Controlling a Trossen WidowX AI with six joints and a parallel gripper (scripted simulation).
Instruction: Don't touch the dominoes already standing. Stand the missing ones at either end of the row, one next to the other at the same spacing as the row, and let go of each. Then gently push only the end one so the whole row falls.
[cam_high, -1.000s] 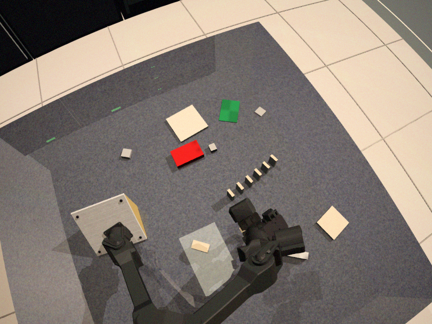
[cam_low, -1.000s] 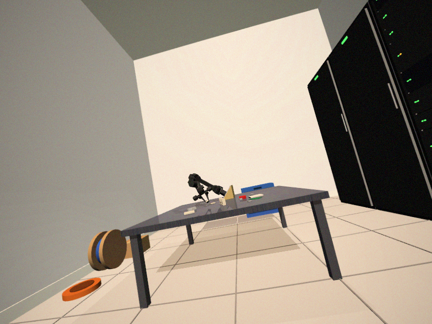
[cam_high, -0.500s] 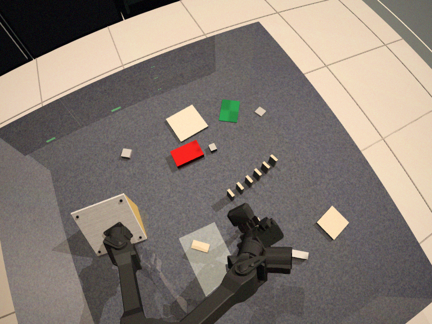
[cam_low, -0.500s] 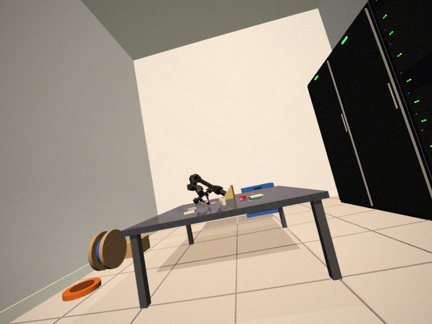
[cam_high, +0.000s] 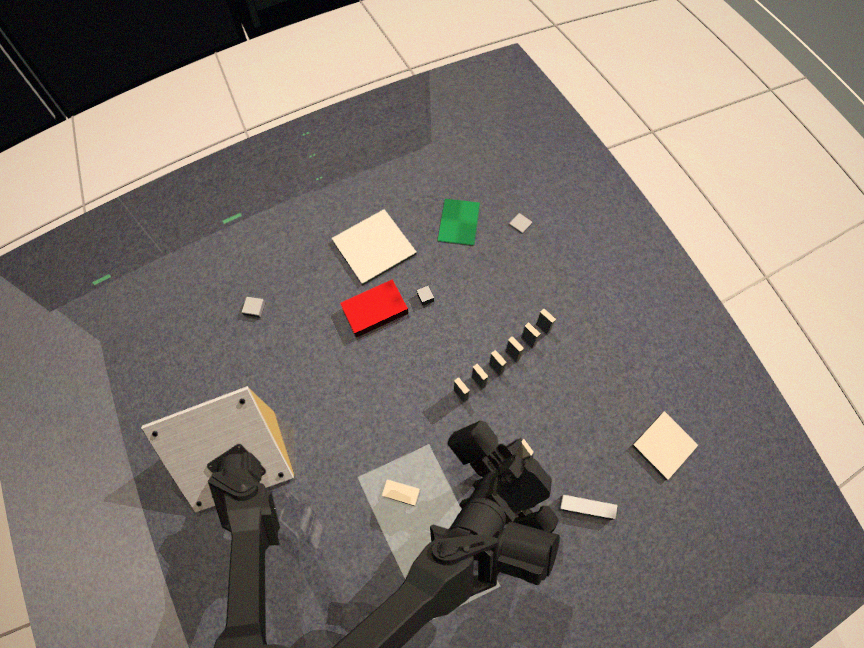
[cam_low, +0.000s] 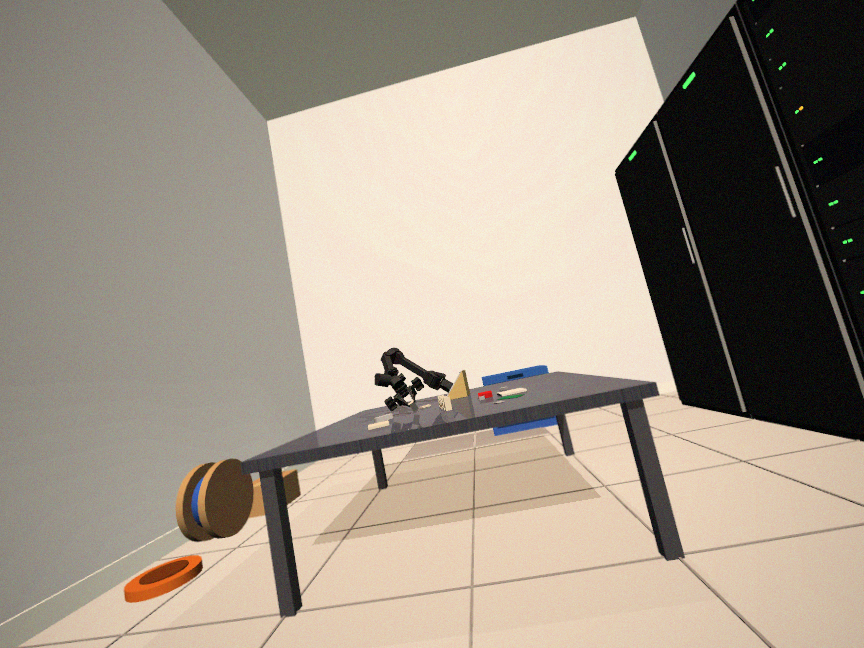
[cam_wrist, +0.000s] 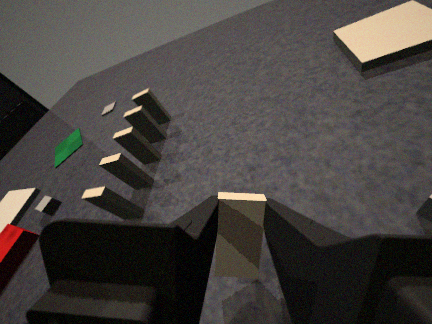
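Right now my gripper tip is 4 cm short of the whitish bar, 13 cm to the left of it and 3 cm above it. Also, from my gripper tip: green tile (14 cm ahead, 40 cm to the left, 4 cm below); then small cube (1 cm ahead, 30 cm to the left, 3 cm below); then red tile (7 cm behind, 32 cm to the left, 3 cm below).
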